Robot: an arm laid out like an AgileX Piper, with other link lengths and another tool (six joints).
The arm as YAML. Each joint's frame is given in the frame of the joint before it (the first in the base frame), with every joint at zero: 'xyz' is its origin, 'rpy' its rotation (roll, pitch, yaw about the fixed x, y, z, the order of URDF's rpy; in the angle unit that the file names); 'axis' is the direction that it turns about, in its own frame. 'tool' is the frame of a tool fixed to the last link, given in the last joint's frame.
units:
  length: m
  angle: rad
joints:
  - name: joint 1
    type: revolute
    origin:
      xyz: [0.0, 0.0, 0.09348]
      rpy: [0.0, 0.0, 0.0]
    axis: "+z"
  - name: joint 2
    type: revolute
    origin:
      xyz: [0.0, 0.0, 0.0]
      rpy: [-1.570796, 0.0, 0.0]
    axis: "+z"
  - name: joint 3
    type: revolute
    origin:
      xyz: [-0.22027, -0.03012, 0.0]
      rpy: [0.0, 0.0, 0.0]
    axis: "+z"
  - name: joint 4
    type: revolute
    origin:
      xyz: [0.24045, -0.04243, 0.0]
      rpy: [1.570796, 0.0, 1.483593]
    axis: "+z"
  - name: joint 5
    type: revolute
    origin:
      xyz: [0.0, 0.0, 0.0]
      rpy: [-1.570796, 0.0, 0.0]
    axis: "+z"
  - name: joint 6
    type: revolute
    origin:
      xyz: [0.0, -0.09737, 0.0]
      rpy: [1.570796, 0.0, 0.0]
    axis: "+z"
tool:
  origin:
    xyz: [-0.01, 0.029, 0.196]
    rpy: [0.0, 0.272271, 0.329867]
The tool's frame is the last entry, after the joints.
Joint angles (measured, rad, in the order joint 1, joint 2, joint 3, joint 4, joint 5, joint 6), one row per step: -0.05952, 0.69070, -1.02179, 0.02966, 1.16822, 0.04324; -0.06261, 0.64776, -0.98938, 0.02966, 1.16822, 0.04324; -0.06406, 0.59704, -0.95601, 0.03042, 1.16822, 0.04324; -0.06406, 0.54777, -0.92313, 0.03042, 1.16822, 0.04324; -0.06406, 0.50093, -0.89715, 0.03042, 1.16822, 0.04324; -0.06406, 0.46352, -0.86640, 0.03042, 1.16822, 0.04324; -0.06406, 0.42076, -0.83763, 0.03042, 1.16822, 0.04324; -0.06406, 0.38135, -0.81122, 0.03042, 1.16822, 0.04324; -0.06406, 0.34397, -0.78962, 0.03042, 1.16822, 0.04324; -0.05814, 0.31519, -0.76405, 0.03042, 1.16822, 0.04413; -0.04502, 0.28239, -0.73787, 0.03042, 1.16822, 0.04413; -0.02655, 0.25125, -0.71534, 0.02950, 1.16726, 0.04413; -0.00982, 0.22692, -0.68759, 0.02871, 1.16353, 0.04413; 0.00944, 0.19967, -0.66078, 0.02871, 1.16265, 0.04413; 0.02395, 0.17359, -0.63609, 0.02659, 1.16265, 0.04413; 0.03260, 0.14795, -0.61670, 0.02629, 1.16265, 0.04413; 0.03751, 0.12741, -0.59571, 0.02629, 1.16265, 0.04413; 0.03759, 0.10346, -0.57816, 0.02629, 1.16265, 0.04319; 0.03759, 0.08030, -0.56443, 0.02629, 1.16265, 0.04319
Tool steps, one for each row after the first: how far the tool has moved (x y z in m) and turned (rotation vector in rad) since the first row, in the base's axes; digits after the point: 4 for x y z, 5 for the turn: -0.0061, -0.0005, -0.0020, -0.00064, -0.01051, -0.00309; -0.0127, -0.0003, -0.0026, -0.00103, -0.02787, -0.00422; -0.0189, 0.0001, -0.0037, -0.00205, -0.04423, -0.00422; -0.0242, 0.0005, -0.0028, -0.00334, -0.06505, -0.00421; -0.0287, 0.0007, -0.0067, -0.00375, -0.07170, -0.00420; -0.0334, 0.0010, -0.0085, -0.00462, -0.08566, -0.00420; -0.0374, 0.0013, -0.0103, -0.00542, -0.09863, -0.00419; -0.0410, 0.0015, -0.0106, -0.00640, -0.11438, -0.00419; -0.0439, 0.0031, -0.0149, -0.00556, -0.11762, 0.00116; -0.0472, 0.0065, -0.0186, -0.00514, -0.12427, 0.01427; -0.0501, 0.0107, -0.0210, -0.00520, -0.13384, 0.03226; -0.0521, 0.0144, -0.0266, -0.00474, -0.13417, 0.04850; -0.0547, 0.0189, -0.0319, -0.00347, -0.13555, 0.06771; -0.0570, 0.0217, -0.0368, -0.00439, -0.13694, 0.08121; -0.0590, 0.0235, -0.0395, -0.00414, -0.14321, 0.08969; -0.0604, 0.0246, -0.0441, -0.00379, -0.14278, 0.09459; -0.0617, 0.0246, -0.0465, -0.00458, -0.14919, 0.09524; -0.0628, 0.0245, -0.0473, -0.00467, -0.15863, 0.09520
